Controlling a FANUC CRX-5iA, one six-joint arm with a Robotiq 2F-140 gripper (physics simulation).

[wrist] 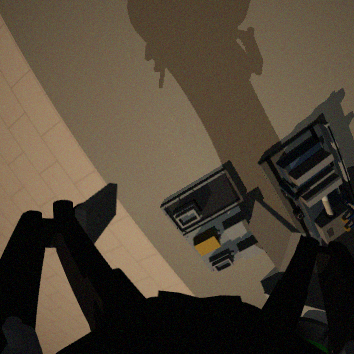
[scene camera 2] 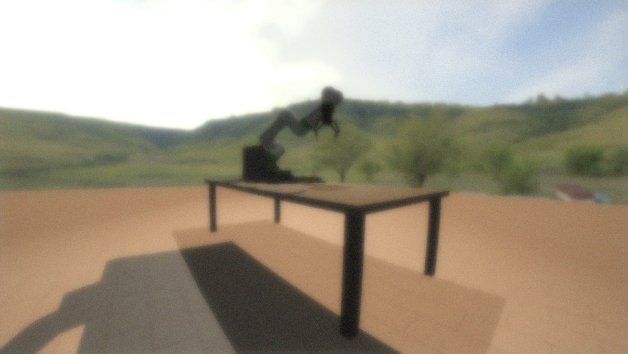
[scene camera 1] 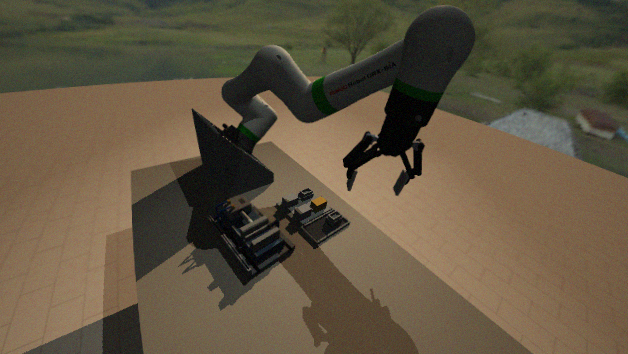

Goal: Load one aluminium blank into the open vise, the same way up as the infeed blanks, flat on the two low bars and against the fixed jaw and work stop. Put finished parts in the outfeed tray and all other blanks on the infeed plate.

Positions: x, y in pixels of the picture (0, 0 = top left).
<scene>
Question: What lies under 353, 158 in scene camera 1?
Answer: The gripper.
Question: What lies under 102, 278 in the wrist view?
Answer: The gripper.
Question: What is the gripper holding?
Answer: Nothing.
</scene>
